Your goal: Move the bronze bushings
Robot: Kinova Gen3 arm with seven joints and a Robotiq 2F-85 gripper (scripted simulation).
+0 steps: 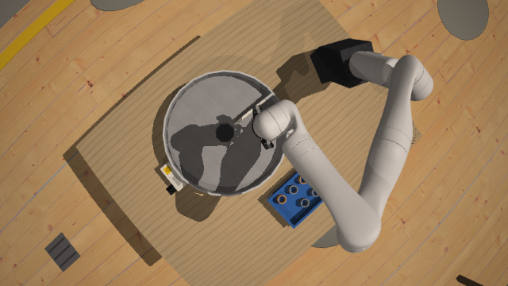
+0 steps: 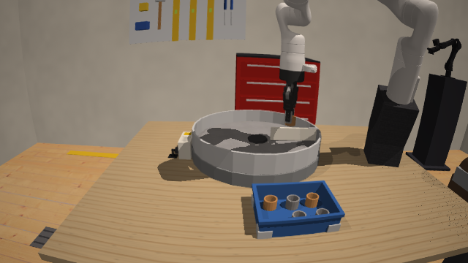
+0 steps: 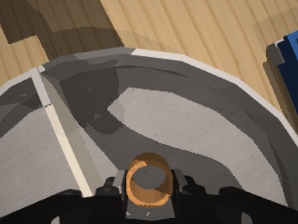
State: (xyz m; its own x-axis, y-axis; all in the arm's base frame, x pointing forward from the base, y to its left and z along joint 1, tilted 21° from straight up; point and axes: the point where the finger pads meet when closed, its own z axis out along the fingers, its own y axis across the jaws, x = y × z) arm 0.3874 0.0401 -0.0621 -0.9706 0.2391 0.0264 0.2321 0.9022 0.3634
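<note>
My hand is 10 cm short of the grey turntable disc, 5 cm to the left of it and 10 cm above it. The rest, counted from my hand: blue crate: 2 cm behind, 28 cm to the left, 13 cm below.
</note>
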